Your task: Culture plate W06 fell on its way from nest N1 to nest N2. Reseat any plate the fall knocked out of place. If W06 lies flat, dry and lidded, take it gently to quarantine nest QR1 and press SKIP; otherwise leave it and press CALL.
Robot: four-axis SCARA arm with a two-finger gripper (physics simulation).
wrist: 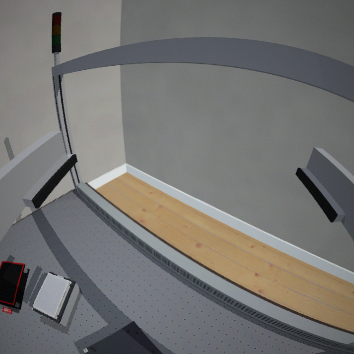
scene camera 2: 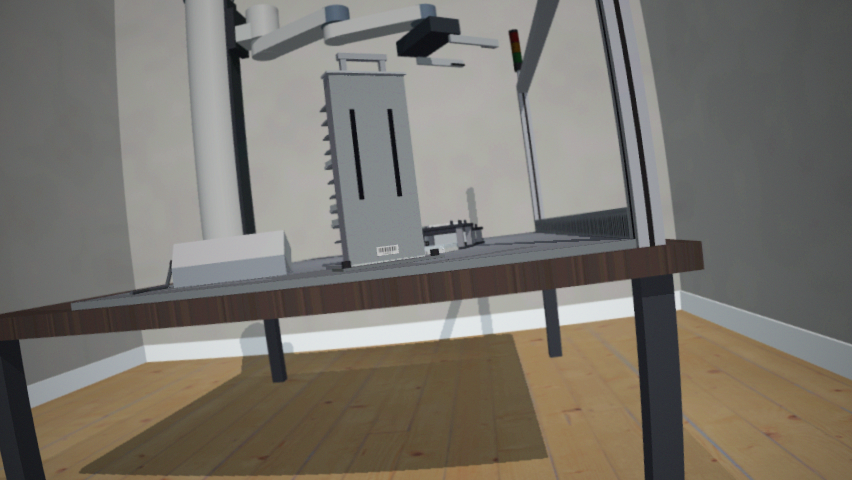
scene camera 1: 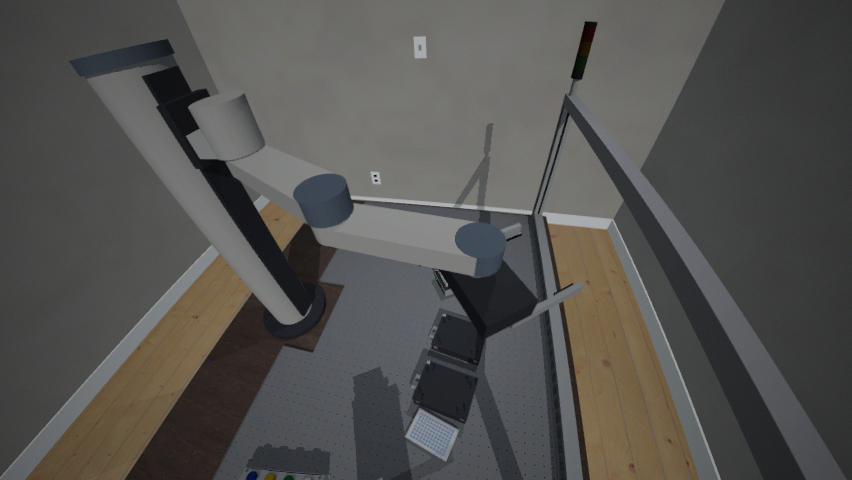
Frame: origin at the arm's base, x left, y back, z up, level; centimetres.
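Seen in the pictures: gripper, fingertip midpoint: (wrist: pixel 191 148) (scene camera 2: pixel 479 54) (scene camera 1: pixel 547 254); arm's base, link origin: (scene camera 1: pixel 295 310).
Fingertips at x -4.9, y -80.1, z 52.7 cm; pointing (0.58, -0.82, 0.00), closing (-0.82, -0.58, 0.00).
Note:
Offsets run from my fingertips to a thing's top centre. "spot": to the spot under its first point.
My gripper (scene camera 1: pixel 550 258) (scene camera 2: pixel 480 53) (wrist: pixel 191 148) is open and empty, high above the deck, its fingers pointing toward the glazed side frame. A white plate with a grid of wells {spot: dx -26.0, dy +18.5, dz -49.8 cm} (scene camera 1: pixel 432 434) lies flat on the deck, turned slightly, close beside a black nest {dx -14.1, dy +16.6, dz -44.6 cm} (scene camera 1: pixel 444 387). Its label, lid and dryness cannot be told. A second black nest {dx +3.7, dy +14.2, dz -45.8 cm} (scene camera 1: pixel 457 338) (wrist: pixel 122 341) stands behind the first. A white-topped plate {dx +28.8, dy +18.4, dz -44.5 cm} (wrist: pixel 52 294) sits on a small stand. A red-outlined black nest {dx +45.4, dy +32.5, dz -46.8 cm} (wrist: pixel 11 283) with a red tag is beside it. Coloured buttons show at the bottom edge, including a blue button {spot: dx -46.2, dy +61.4, dz -44.5 cm} (scene camera 1: pixel 252 475).
A tall grey rack {spot: dx -55.6, dy +23.2, dz -44.8 cm} (scene camera 2: pixel 375 226) and a pale sloped box {dx -47.5, dy +53.7, dz -43.0 cm} (scene camera 2: pixel 229 265) stand near the table edge. A metal side frame {spot: dx +15.5, dy -19.1, dz +9.3 cm} (scene camera 1: pixel 640 178) (wrist: pixel 210 50) runs along one side, with an unlit-looking stack light {spot: dx +73.5, dy -18.1, dz +24.6 cm} (scene camera 1: pixel 584 50) (scene camera 2: pixel 515 50) (wrist: pixel 56 32). The arm hides part of the deck.

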